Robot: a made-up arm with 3 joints.
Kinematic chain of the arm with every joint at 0, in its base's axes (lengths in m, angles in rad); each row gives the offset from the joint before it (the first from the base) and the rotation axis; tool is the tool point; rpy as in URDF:
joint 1: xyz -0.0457 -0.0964 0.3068 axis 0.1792 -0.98 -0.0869
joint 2: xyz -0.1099 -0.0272 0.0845 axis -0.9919 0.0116 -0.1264
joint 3: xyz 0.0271 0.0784 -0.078 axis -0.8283 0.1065 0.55
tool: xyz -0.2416 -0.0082 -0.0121 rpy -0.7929 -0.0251 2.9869
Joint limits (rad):
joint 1: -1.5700..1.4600
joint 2: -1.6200..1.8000
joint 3: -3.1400..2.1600
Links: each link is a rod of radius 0.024 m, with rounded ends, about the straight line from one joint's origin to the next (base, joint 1, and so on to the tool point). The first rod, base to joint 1, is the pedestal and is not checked.
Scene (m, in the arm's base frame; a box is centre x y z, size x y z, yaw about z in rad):
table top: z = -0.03
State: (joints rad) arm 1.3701 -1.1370 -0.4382
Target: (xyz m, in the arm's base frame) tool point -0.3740 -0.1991 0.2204
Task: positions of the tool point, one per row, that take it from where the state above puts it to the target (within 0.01 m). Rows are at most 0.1 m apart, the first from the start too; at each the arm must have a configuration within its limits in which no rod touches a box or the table.
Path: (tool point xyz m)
1: -0.3159 0.0481 0.0606
2: -0.3573 0.0321 0.0871
3: -0.3906 0.0047 0.1162
4: -0.4129 -0.0319 0.1456
5: -0.4224 -0.0743 0.1728
6: -0.4183 -0.1190 0.1955
7: -0.4015 -0.1618 0.2118
8: -0.3740 -0.1991 0.2204

